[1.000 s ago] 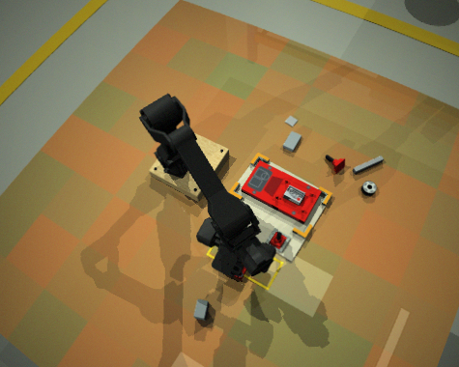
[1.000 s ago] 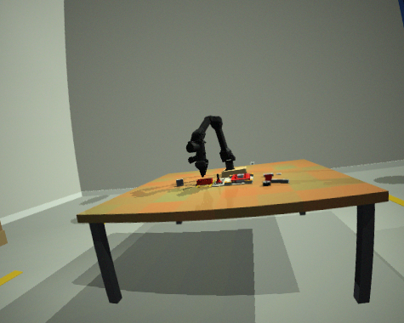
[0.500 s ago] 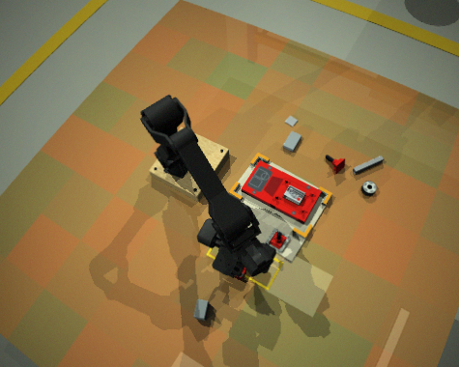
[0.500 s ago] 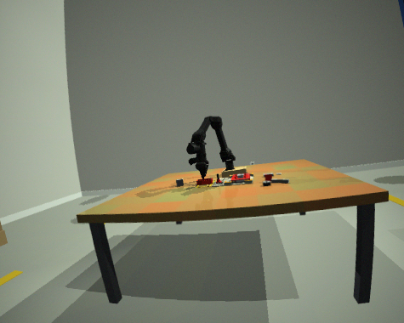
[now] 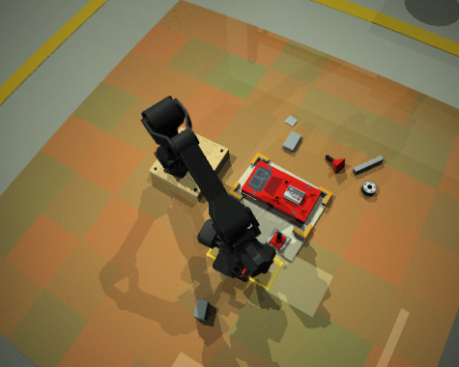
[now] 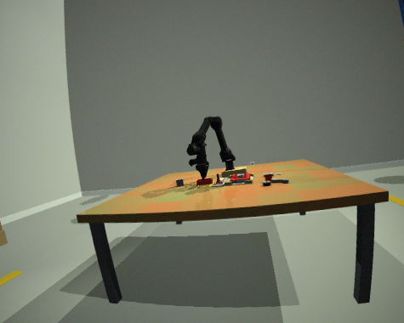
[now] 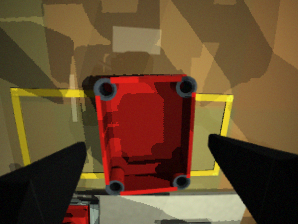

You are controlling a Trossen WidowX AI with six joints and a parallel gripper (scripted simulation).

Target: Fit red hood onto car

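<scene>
Now: gripper tip 2 cm above the red hood. From my gripper tip the other things lie so: grey engine block (8 cm ahead, 22 cm to the left, 1 cm below); silver wheel (27 cm ahead, 33 cm to the left, 2 cm below).
</scene>
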